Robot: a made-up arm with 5 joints.
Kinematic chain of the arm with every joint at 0, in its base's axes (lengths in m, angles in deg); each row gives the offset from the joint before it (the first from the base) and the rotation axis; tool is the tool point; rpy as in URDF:
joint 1: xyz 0.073 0 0.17 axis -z
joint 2: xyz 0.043 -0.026 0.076 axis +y
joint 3: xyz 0.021 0 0.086 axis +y
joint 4: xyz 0.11 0 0.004 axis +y
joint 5: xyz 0.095 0.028 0 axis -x
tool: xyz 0 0 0 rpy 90 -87.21 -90
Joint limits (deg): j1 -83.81..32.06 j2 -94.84..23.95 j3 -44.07..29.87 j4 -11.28..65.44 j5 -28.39..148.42
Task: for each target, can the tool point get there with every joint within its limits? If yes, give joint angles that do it. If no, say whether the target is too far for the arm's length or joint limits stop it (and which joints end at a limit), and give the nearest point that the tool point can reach.
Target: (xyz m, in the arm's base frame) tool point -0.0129 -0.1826 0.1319
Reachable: no: joint limits stop it (at a limit: joint 1, joint 2, joint 3, joint 4) | nearest point 0.1748 -0.0614 0.1468 | short by 0.224 m
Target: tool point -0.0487 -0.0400 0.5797
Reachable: no: too far | nearest point -0.0104 -0.0274 0.5011 | short by 0.088 m
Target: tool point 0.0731 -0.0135 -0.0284
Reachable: no: joint limits stop it (at a limit: joint 1, joint 2, joint 3, joint 4) | nearest point 0.1748 -0.0614 0.1468 | short by 0.208 m
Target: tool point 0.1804 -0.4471 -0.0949
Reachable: no: too far | nearest point 0.2503 -0.1087 0.1448 | short by 0.421 m
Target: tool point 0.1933 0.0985 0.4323
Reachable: yes | joints -38.58 -52.68 19.85 -2.16 101.22
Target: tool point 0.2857 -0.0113 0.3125
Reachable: yes | joints 3.58 -20.58 3.98 53.20 98.24
